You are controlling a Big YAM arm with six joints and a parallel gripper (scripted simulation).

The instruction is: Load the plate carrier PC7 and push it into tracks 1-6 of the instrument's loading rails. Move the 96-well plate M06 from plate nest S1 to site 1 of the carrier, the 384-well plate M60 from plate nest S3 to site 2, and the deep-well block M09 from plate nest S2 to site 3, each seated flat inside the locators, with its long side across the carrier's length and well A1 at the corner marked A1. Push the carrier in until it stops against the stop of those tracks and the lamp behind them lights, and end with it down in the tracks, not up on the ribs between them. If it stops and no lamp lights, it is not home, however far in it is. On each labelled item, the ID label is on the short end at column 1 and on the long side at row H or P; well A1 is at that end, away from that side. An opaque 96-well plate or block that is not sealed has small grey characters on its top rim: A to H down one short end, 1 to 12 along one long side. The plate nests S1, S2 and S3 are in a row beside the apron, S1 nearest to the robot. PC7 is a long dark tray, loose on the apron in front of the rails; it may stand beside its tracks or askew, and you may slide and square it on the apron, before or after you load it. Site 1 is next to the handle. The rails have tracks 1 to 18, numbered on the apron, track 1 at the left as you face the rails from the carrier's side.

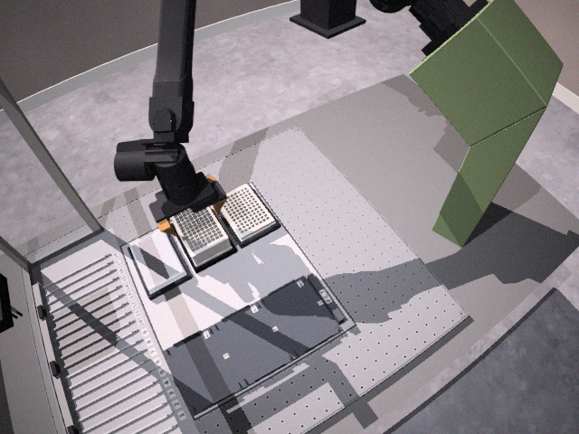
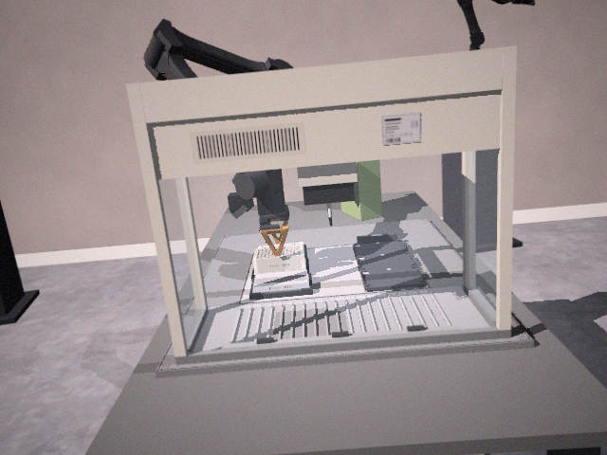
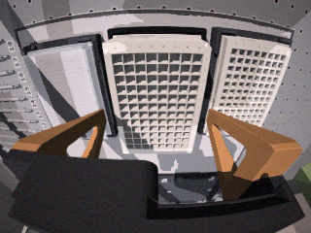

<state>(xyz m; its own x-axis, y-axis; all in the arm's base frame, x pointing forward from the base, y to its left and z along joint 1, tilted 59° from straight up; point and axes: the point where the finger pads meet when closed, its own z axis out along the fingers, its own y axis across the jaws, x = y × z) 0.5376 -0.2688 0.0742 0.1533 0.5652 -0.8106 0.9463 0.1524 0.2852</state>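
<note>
Now: hand 6 cm above the nest S2. Also, from my hand: dark nest S1: 11 cm behind, 6 cm below, 2 cm to the left; then dark carrier PC7: 25 cm to the left, 6 cm ahead, 5 cm below; then dark nest S3: 11 cm ahead, 6 cm below, 1 cm to the right.
</note>
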